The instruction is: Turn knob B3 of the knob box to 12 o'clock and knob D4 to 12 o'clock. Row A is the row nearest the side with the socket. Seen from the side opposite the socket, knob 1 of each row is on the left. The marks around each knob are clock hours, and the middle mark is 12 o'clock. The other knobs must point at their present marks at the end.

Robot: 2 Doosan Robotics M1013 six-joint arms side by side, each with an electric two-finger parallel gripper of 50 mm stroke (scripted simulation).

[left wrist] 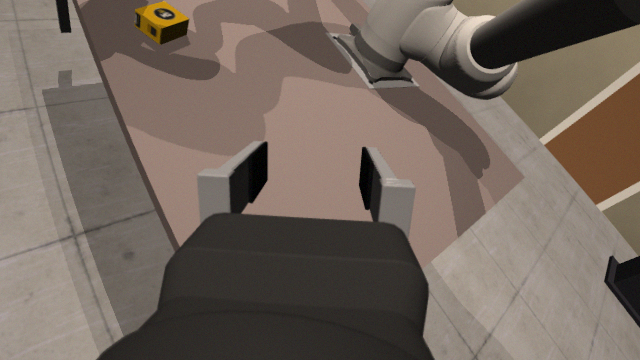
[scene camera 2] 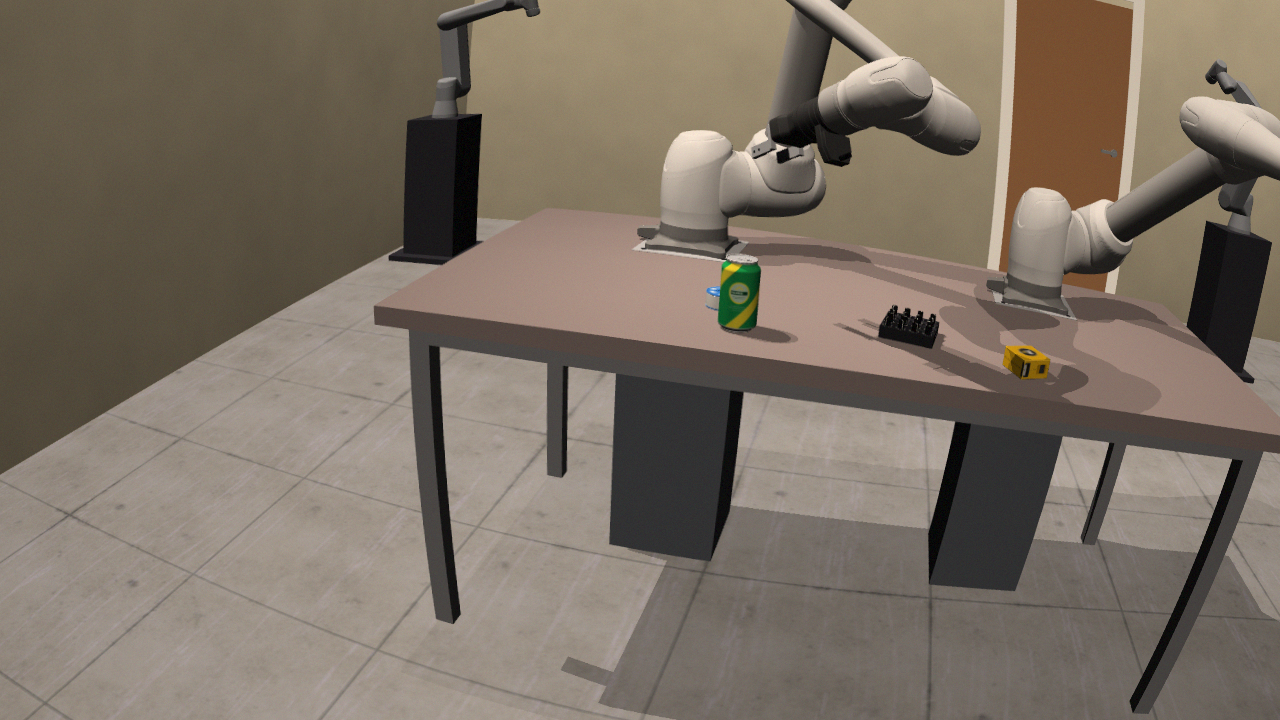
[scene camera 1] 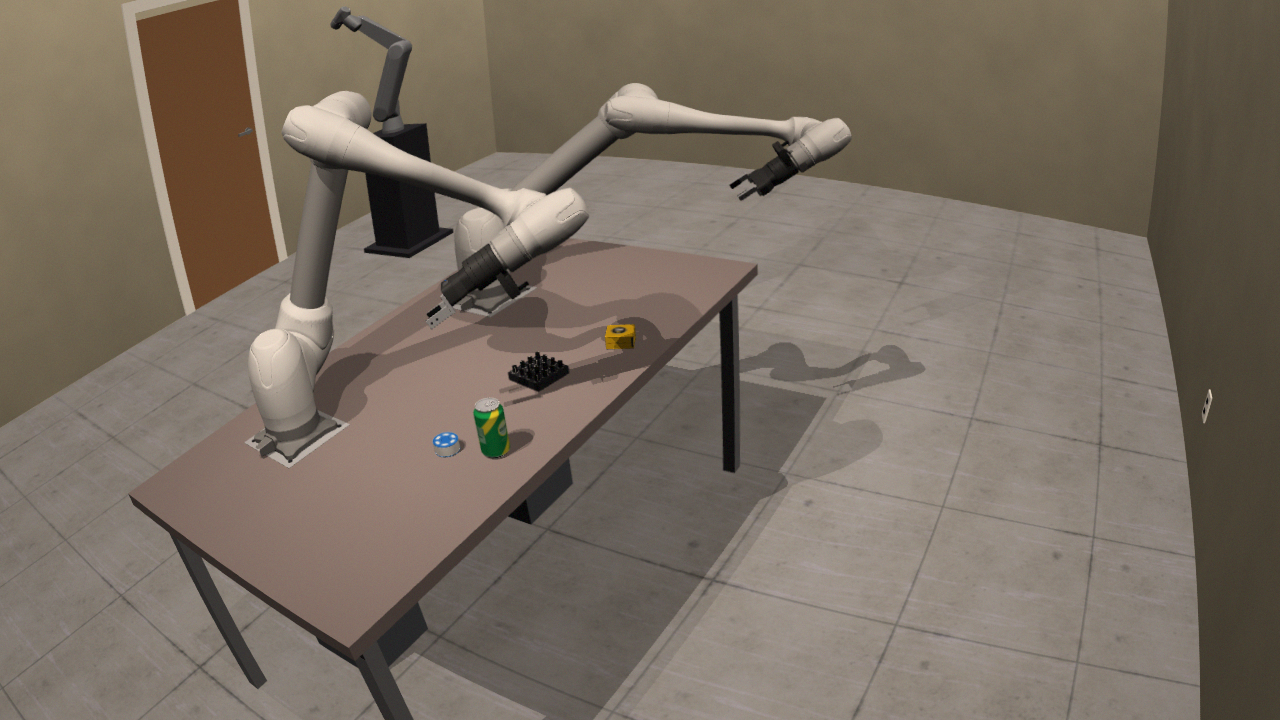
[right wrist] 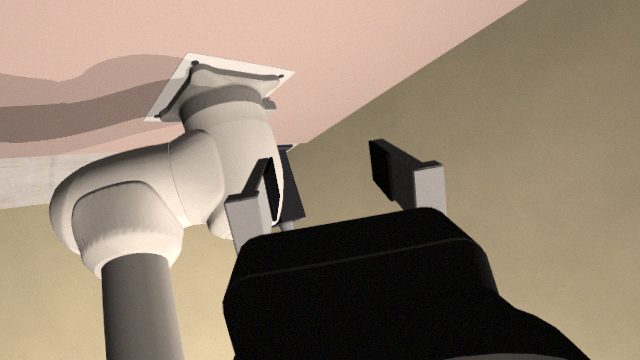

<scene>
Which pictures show my left gripper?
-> The left wrist view and scene camera 1 only.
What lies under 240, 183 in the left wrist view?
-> My left gripper.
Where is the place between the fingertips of my right gripper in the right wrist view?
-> At 323, 168
</scene>
